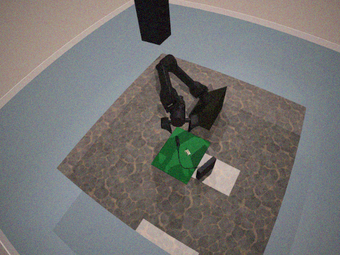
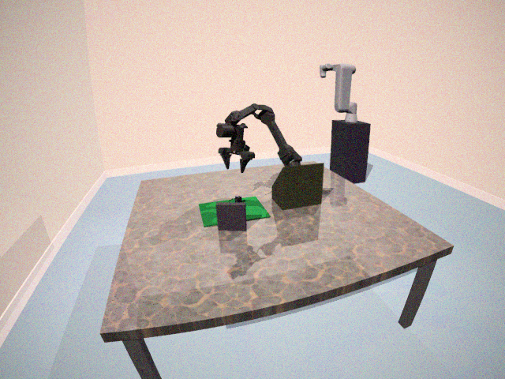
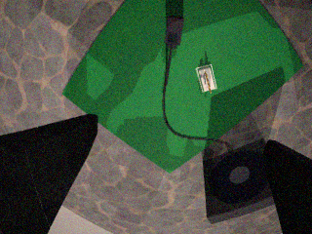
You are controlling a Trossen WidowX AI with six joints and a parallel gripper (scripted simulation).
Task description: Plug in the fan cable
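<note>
Now: the black plug 170 mm below my gripper tip, 30 mm to the right of it and 20 mm behind it. Round my gripper tip: fan: 190 mm to the left, 130 mm below, 60 mm ahead; then white four-pin header: 190 mm below, 50 mm to the left, 10 mm ahead; then green board: 200 mm below, 30 mm ahead, 20 mm to the left.
</note>
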